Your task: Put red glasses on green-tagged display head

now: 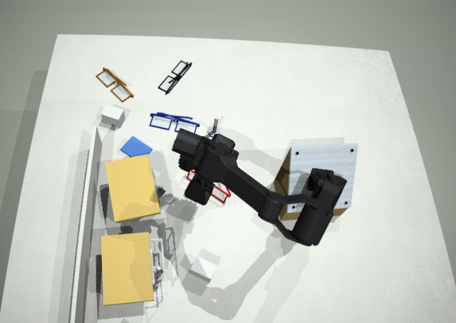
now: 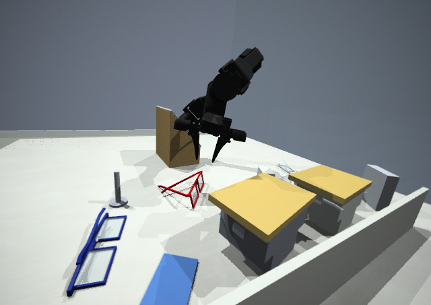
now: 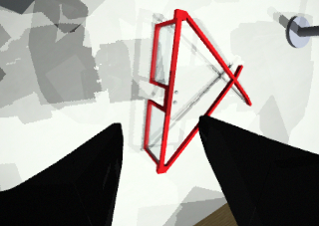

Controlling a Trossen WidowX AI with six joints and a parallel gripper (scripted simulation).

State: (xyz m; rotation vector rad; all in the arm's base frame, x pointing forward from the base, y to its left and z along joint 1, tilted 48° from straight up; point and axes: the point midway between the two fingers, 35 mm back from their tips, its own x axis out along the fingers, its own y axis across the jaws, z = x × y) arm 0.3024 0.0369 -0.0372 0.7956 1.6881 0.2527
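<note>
The grey post lies 20 mm behind my gripper tip, 210 mm to the right of it and 80 mm below it. Also, from my gripper tip: low wall (310 mm ahead, 160 mm to the left, 50 mm below); then blue flat tag (220 mm ahead, 130 mm to the right, 100 mm below).
</note>
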